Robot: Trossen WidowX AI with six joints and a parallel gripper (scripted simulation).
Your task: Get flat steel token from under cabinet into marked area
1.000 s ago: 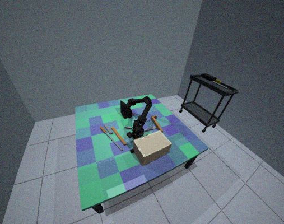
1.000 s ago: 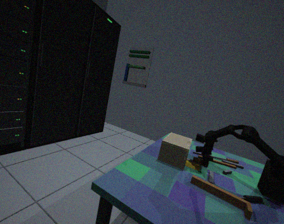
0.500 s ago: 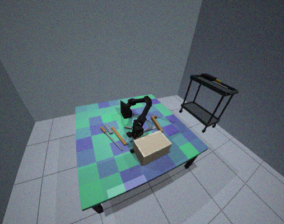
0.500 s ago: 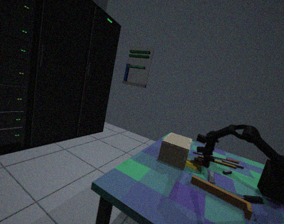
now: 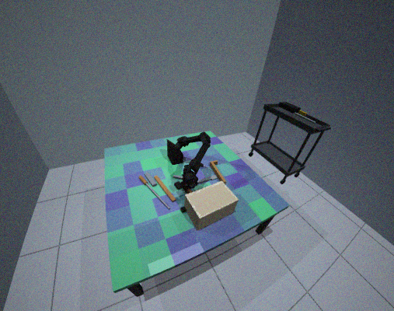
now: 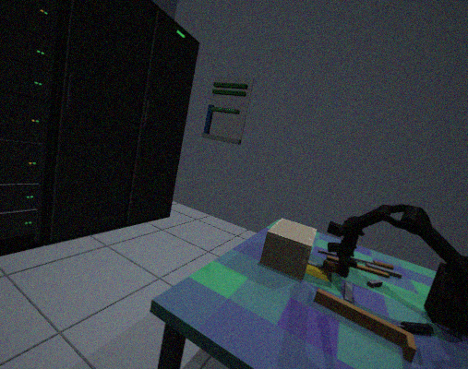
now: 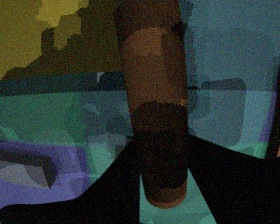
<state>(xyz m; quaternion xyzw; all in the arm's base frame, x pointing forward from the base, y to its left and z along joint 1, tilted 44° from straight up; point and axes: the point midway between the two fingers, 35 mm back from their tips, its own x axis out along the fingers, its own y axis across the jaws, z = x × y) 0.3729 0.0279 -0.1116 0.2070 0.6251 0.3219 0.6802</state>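
My gripper tip is now 150 mm past the short grey piece and 10 mm to the left of it. Round my gripper tip: yellow marked patch 100 mm ahead, 70 mm to the left, 10 mm below; flat grey bar 230 mm to the right, 210 mm behind; wooden stick 160 mm to the right, 80 mm behind.
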